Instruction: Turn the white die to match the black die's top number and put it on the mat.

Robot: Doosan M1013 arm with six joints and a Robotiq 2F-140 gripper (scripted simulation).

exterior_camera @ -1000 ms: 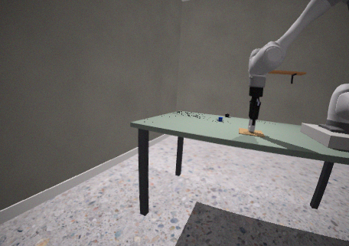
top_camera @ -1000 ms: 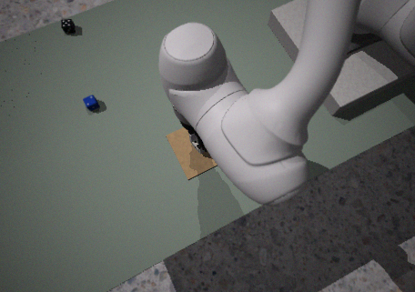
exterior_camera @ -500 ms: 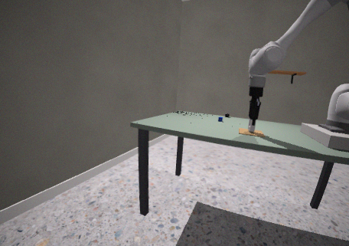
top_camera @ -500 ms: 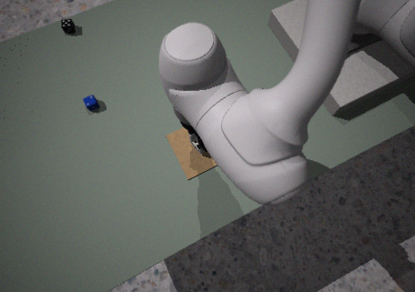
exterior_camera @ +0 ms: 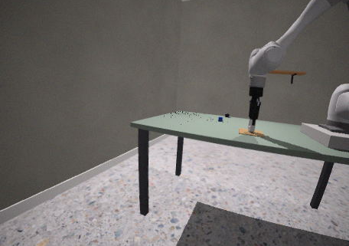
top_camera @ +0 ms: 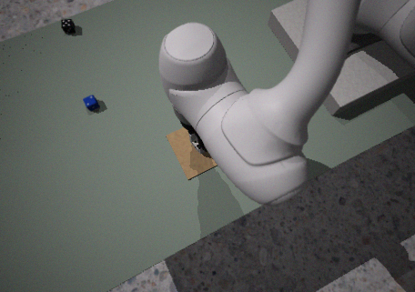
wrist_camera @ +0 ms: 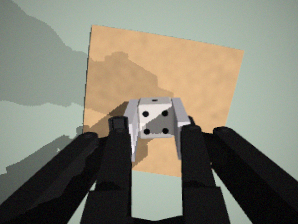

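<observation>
My hand is 2 cm above the white die. Round my hand: brown mat: 5 cm below; blue die: 23 cm ahead, 24 cm to the right, 3 cm below; black die: 21 cm ahead, 51 cm to the right, 3 cm below.
</observation>
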